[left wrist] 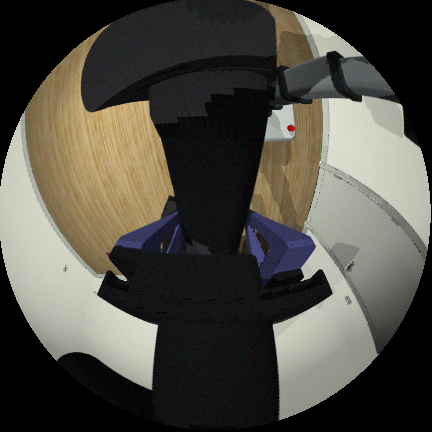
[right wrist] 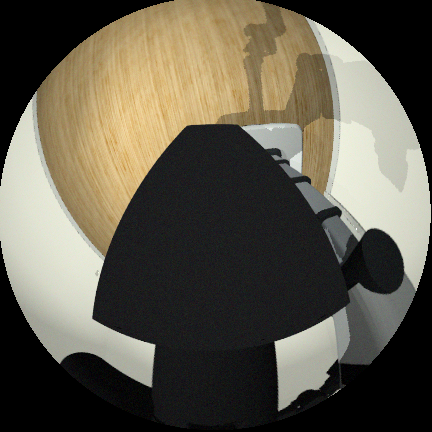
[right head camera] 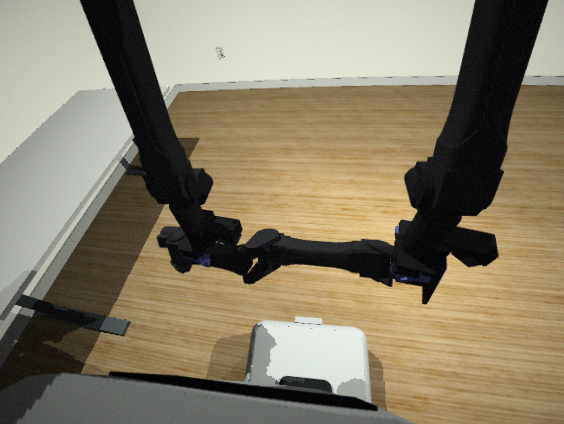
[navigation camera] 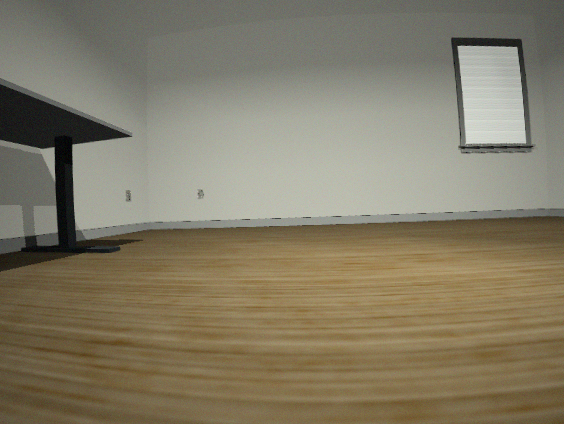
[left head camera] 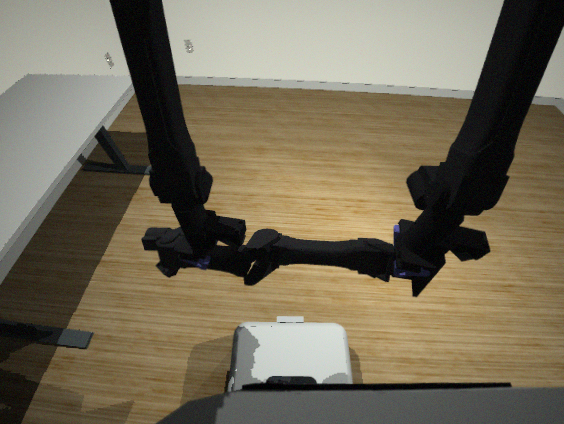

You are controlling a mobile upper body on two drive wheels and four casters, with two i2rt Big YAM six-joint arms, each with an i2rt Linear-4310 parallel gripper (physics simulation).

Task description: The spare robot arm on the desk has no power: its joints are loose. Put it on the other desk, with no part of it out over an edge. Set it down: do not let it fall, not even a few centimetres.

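Places are measured from the left arm's base along level axes (x ahead, y left, z up), in metres.
Pixels of known places: left gripper, fingertip midpoint: (left wrist: pixel 214 213) (right head camera: pixel 212 256) (left head camera: pixel 208 258); right gripper, fingertip midpoint: (right head camera: pixel 400 267) (left head camera: pixel 396 263).
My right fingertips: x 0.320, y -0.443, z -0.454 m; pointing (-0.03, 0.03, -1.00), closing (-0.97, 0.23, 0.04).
Note:
Behind a point stands the place of what it marks.
The black spare arm (left head camera: pixel 320 251) (right head camera: pixel 320 252) (left wrist: pixel 215 175) hangs roughly level in the air over the wooden floor, stretched between my two grippers. My left gripper (left head camera: pixel 197 259) {x 0.348, y 0.009, z -0.504 m} (right head camera: pixel 200 257) (left wrist: pixel 214 213) {x 0.348, y 0.009, z -0.504 m} is shut on its left part, near a bent joint; a short end sticks out past the fingers. My right gripper (left head camera: pixel 402 256) {x 0.320, y -0.443, z -0.454 m} (right head camera: pixel 404 257) {x 0.320, y -0.443, z -0.454 m} is shut on its right end. In the right wrist view a large black shape hides the fingers. A light grey desk (left head camera: pixel 50 150) {x 0.950, y 0.906, z -0.690 m} (right head camera: pixel 60 165) {x 0.896, y 1.080, z -0.690 m} (navigation camera: pixel 30 115) {x 1.205, y 0.958, z -0.715 m} stands at the left, apart from the spare arm. The dark far side of the grip is hard to make out.
The desk's dark foot (left head camera: pixel 75 338) (right head camera: pixel 115 326) reaches out over the floor at the lower left. My white base (left head camera: pixel 300 350) {x 0.202, y -0.267, z -1.150 m} (right head camera: pixel 320 350) {x 0.211, y -0.283, z -1.150 m} is below the spare arm. A pale wall with a window (navigation camera: pixel 492 95) {x 2.675, y -2.641, z 0.004 m} stands beyond the wooden floor (navigation camera: pixel 300 320) {x 0.745, y -0.243, z -1.410 m}.

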